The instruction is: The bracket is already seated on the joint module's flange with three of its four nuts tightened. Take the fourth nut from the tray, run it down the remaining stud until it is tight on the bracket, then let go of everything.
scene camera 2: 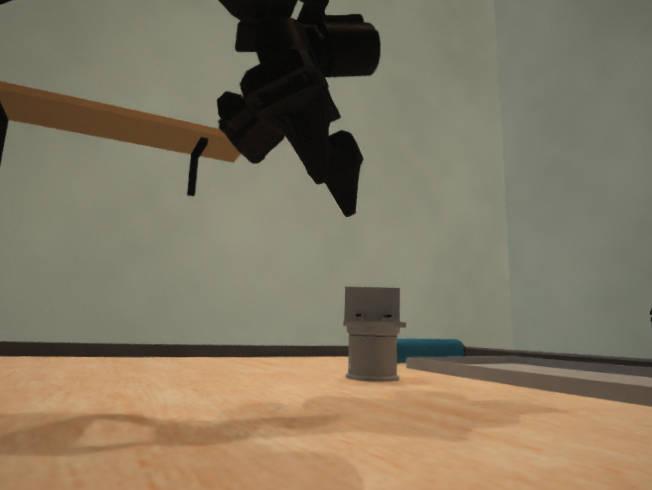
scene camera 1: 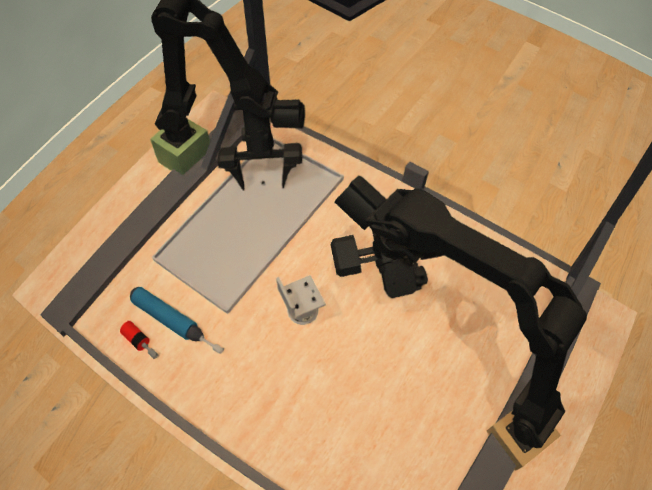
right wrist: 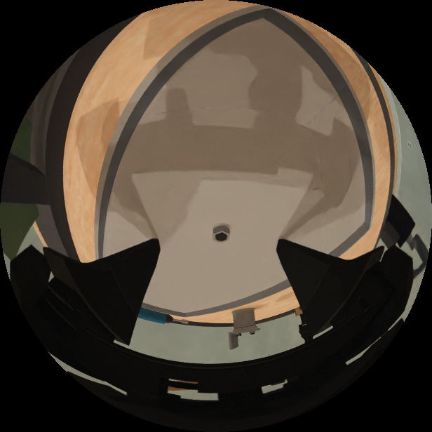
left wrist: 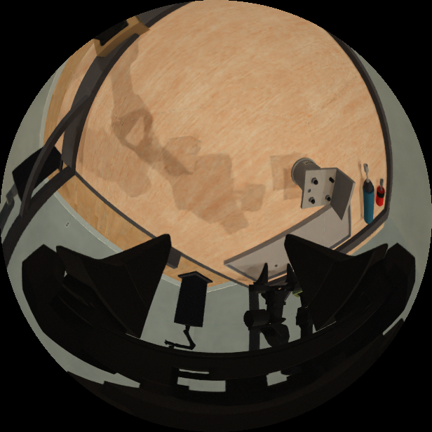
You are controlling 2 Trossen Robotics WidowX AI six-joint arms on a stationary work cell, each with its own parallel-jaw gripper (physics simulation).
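Frame: origin at the left arm's base, x ahead, y right, z down, level; millimetres.
Seen in the pictures: left gripper, fingertip midpoint: point(scene camera 2: 338, 200); right gripper, fingertip midpoint: point(scene camera 1: 263, 188); left arm's base, origin of the base link: point(scene camera 1: 527, 430); right arm's base, origin of the base link: point(scene camera 1: 178, 134).
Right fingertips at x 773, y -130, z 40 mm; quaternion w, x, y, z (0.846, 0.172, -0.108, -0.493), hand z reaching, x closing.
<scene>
Pixels of each thing's top centre, then the offset from my right fingertips to it.
- loose dark hex nut, middle of its top: point(scene camera 1: 263, 182) dx +13, dy +7, dz -4 mm
- grey tray, middle of its top: point(scene camera 2: 586, 368) point(scene camera 1: 249, 214) dx -55, dy -65, dz -11 mm
- upright joint module, middle of its top: point(scene camera 2: 373, 314) point(scene camera 1: 301, 294) dx -311, dy -80, dz -69 mm
- blue screwdriver, middle of its top: point(scene camera 2: 410, 338) point(scene camera 1: 172, 316) dx -205, dy -318, dz -36 mm
The loose dark hex nut point(scene camera 1: 263, 182) point(left wrist: 276, 265) point(right wrist: 221, 233) lies on the grey tray point(scene camera 1: 226, 237) point(scene camera 2: 553, 383) point(left wrist: 310, 240) point(right wrist: 200, 280). My right gripper point(scene camera 1: 263, 188) point(right wrist: 219, 246) is open above the tray, its fingers apart on either side of the nut and not touching it. The L-shaped bracket point(scene camera 1: 304, 295) point(scene camera 2: 372, 302) point(left wrist: 320, 190) sits on the upright joint module point(scene camera 1: 303, 318) point(scene camera 2: 372, 355) point(left wrist: 301, 172) point(right wrist: 244, 317). In the left wrist view one stud point(left wrist: 332, 179) looks thinner than the nutted ones. My left gripper point(scene camera 2: 334, 198) point(left wrist: 229, 240) is open and empty, high above the table.
A blue screwdriver point(scene camera 1: 163, 313) point(scene camera 2: 429, 348) point(left wrist: 368, 202) point(right wrist: 152, 315) and a smaller red one point(scene camera 1: 129, 332) point(left wrist: 380, 196) lie left of the module in scene camera 1. Dark frame rails point(scene camera 1: 142, 226) border the work surface. The left arm reaches in from the right.
</scene>
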